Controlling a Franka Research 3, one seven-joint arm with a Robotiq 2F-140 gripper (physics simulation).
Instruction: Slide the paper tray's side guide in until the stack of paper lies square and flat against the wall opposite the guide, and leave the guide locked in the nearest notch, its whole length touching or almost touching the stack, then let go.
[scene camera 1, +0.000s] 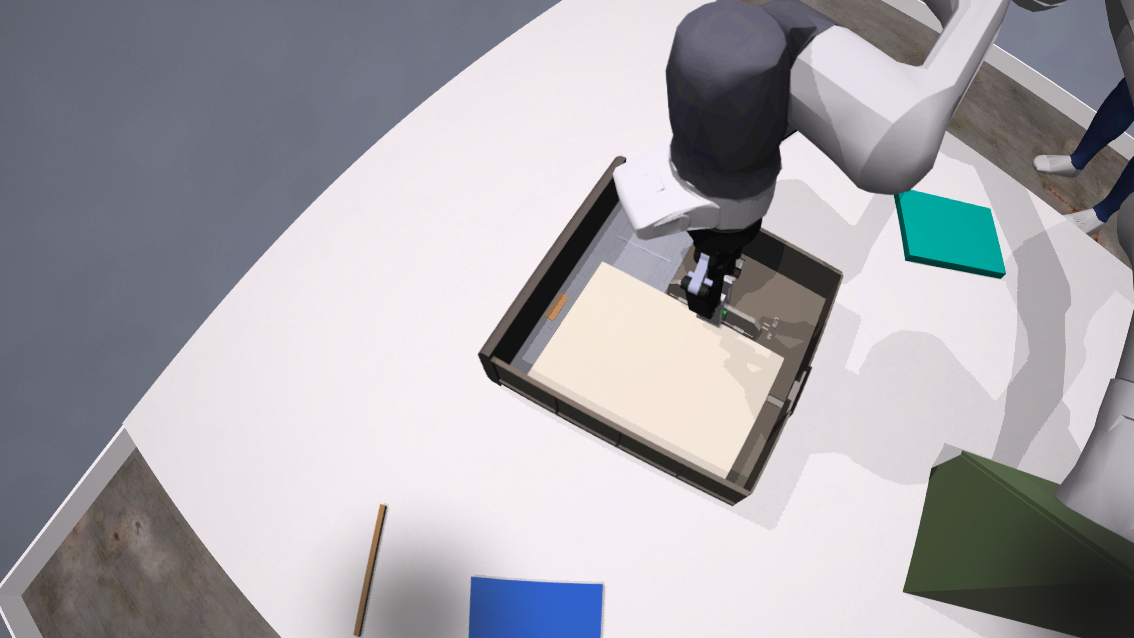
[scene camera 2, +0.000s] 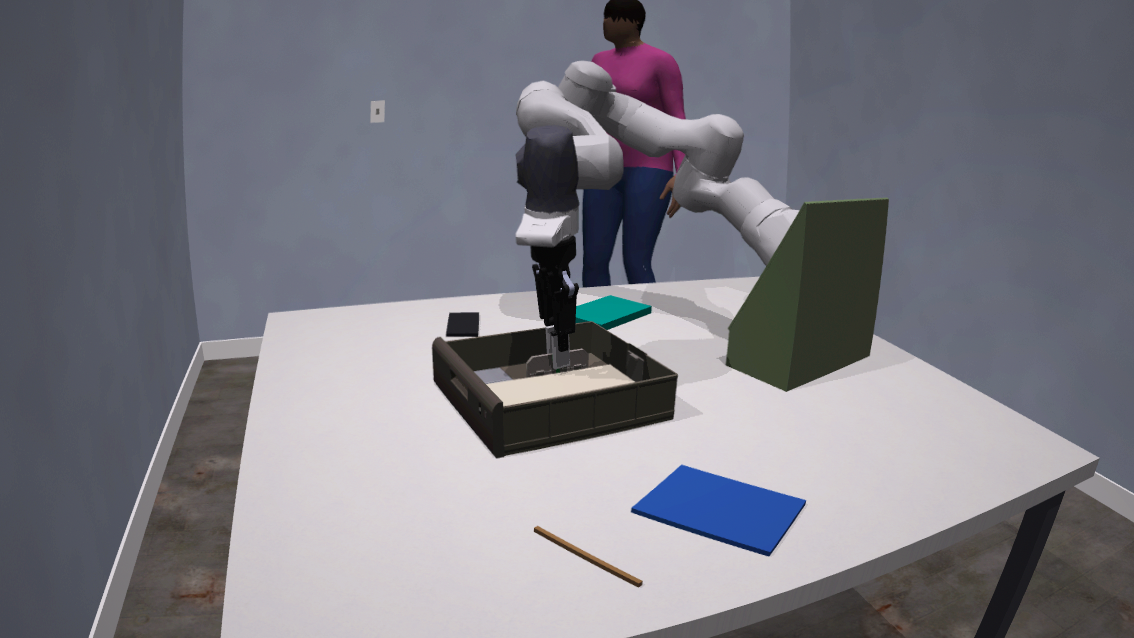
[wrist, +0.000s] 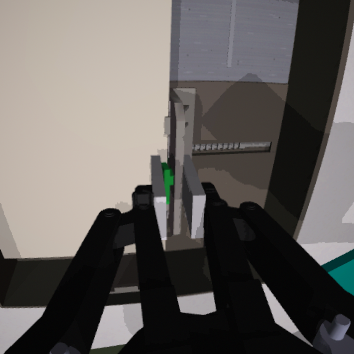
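Observation:
The cream paper stack (scene camera 1: 658, 365) (scene camera 2: 555, 386) (wrist: 80, 125) lies flat in the dark tray (scene camera 1: 551, 257) (scene camera 2: 586, 412) (wrist: 320, 60), its long edge close along the wall opposite the guide. The grey side guide (scene camera 1: 741, 321) (scene camera 2: 539, 365) (wrist: 178, 125) stands upright along the stack's other long edge, touching or almost touching it. My gripper (scene camera 1: 711, 315) (scene camera 2: 559, 361) (wrist: 169, 171) points down over the guide. Its fingers stand a little apart, one on each side of the guide, with narrow gaps. A green part shows beside the left finger. Whether the guide is locked in a notch is hidden.
A notched slot (wrist: 217, 146) runs from the guide toward the far side wall. A teal block (scene camera 1: 947, 234) (scene camera 2: 614, 311) and a black block (scene camera 2: 463, 323) lie behind the tray. A green stand (scene camera 1: 999, 531) (scene camera 2: 832, 293), a blue panel (scene camera 1: 535, 607) (scene camera 2: 720, 507) and a brown stick (scene camera 1: 371, 569) (scene camera 2: 586, 555) are farther off.

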